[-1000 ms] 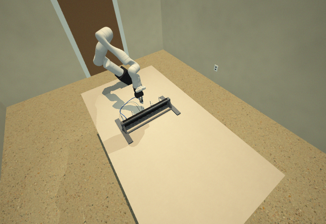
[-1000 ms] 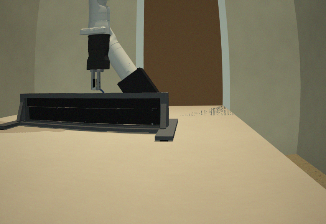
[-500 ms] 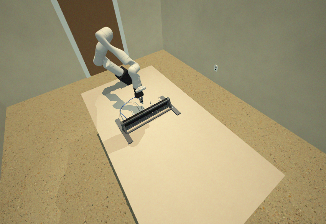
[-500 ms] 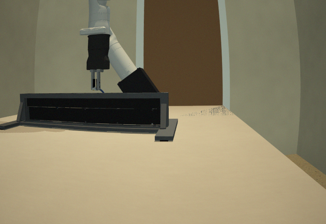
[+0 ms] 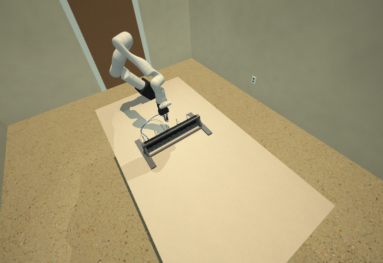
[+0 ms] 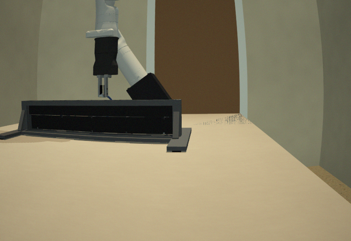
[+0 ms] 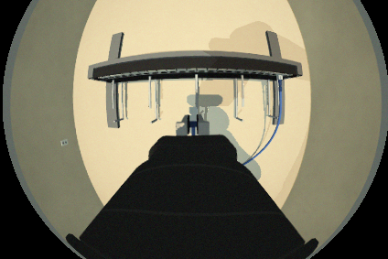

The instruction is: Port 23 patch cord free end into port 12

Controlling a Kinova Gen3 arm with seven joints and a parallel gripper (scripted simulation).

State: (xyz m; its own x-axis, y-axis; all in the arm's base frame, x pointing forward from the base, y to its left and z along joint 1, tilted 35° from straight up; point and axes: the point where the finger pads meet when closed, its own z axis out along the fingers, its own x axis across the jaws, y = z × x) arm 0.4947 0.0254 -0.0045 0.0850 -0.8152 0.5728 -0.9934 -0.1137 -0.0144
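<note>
Right now the plug is 10 mm below my hand and 10 mm ahead of it.
</note>
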